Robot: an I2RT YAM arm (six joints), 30 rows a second.
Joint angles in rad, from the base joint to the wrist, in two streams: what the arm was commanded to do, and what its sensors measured. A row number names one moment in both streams.
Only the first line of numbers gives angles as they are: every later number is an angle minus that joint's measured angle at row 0.
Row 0, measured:
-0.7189, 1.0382, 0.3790, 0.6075, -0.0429, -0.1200
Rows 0 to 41, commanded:
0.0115, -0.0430, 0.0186, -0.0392, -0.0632, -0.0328
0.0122, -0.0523, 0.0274, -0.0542, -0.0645, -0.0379
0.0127, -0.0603, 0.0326, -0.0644, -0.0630, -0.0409
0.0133, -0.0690, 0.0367, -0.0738, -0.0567, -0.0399
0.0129, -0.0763, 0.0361, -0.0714, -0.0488, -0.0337
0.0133, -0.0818, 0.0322, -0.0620, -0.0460, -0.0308
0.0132, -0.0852, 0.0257, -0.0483, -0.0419, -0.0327
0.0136, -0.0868, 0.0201, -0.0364, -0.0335, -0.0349
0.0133, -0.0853, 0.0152, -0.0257, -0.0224, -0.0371
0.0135, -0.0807, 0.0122, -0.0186, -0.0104, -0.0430
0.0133, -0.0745, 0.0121, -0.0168, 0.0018, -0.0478
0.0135, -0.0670, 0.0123, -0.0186, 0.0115, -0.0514
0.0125, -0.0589, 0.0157, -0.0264, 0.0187, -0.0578
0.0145, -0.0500, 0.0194, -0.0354, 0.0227, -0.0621
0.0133, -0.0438, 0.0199, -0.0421, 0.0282, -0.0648
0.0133, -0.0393, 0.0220, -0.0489, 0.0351, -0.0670
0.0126, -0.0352, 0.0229, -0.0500, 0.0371, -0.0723
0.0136, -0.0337, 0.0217, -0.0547, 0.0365, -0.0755
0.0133, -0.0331, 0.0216, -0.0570, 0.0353, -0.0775
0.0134, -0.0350, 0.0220, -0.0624, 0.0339, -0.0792
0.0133, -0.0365, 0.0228, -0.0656, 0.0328, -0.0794
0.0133, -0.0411, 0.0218, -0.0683, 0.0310, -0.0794
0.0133, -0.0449, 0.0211, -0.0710, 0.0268, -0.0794
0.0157, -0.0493, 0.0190, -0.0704, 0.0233, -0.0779
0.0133, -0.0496, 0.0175, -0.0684, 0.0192, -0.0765
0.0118, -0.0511, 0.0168, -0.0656, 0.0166, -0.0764
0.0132, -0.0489, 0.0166, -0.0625, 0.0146, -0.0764
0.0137, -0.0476, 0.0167, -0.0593, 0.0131, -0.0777
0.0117, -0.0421, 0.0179, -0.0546, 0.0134, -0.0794
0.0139, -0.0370, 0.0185, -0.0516, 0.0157, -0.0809
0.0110, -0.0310, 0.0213, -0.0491, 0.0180, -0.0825
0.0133, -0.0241, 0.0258, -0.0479, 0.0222, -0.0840
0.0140, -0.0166, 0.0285, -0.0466, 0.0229, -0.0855
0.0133, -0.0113, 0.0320, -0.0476, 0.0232, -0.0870
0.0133, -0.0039, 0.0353, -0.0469, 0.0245, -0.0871
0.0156, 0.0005, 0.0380, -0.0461, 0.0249, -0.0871
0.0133, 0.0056, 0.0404, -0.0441, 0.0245, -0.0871
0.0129, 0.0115, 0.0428, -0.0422, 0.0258, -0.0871
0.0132, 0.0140, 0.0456, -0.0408, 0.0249, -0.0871
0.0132, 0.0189, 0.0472, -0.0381, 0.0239, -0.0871
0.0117, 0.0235, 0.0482, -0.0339, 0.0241, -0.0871
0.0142, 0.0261, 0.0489, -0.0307, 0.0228, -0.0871
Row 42, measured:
0.0057, 0.0168, 0.0153, -0.0530, 0.0130, -0.0786
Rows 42 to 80, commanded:
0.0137, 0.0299, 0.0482, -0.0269, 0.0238, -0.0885
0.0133, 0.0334, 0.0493, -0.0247, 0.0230, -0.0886
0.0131, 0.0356, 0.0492, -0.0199, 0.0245, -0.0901
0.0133, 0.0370, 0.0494, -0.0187, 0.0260, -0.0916
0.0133, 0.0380, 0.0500, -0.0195, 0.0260, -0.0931
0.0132, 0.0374, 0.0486, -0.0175, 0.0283, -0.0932
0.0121, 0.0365, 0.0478, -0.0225, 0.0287, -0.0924
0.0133, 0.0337, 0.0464, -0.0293, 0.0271, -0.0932
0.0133, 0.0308, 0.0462, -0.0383, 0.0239, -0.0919
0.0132, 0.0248, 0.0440, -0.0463, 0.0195, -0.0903
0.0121, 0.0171, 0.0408, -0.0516, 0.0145, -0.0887
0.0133, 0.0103, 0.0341, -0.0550, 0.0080, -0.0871
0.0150, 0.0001, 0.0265, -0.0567, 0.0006, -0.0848
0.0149, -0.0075, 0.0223, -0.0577, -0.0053, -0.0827
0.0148, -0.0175, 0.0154, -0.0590, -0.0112, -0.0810
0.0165, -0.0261, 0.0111, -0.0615, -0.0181, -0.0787
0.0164, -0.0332, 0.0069, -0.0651, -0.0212, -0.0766
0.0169, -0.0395, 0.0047, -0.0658, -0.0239, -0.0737
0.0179, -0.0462, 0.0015, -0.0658, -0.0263, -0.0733
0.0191, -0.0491, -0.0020, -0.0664, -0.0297, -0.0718
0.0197, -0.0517, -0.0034, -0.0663, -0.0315, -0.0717
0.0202, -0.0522, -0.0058, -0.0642, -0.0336, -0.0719
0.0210, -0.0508, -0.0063, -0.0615, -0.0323, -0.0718
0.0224, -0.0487, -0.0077, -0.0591, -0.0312, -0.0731
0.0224, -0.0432, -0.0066, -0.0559, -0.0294, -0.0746
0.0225, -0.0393, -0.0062, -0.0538, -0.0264, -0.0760
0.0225, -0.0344, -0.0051, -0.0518, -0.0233, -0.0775
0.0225, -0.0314, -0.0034, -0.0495, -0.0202, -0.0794
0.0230, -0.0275, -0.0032, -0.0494, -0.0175, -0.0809
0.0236, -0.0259, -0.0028, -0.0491, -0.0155, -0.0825
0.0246, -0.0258, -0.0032, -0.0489, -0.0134, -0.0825
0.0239, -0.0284, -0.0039, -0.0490, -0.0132, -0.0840
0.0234, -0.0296, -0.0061, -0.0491, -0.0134, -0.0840
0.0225, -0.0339, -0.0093, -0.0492, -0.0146, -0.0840
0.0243, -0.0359, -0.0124, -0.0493, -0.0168, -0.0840
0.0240, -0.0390, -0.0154, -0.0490, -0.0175, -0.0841
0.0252, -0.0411, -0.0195, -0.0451, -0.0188, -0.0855
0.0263, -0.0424, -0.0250, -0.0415, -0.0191, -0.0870
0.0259, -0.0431, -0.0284, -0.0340, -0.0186, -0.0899
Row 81, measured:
0.0122, -0.0313, -0.0046, -0.0526, -0.0168, -0.0793
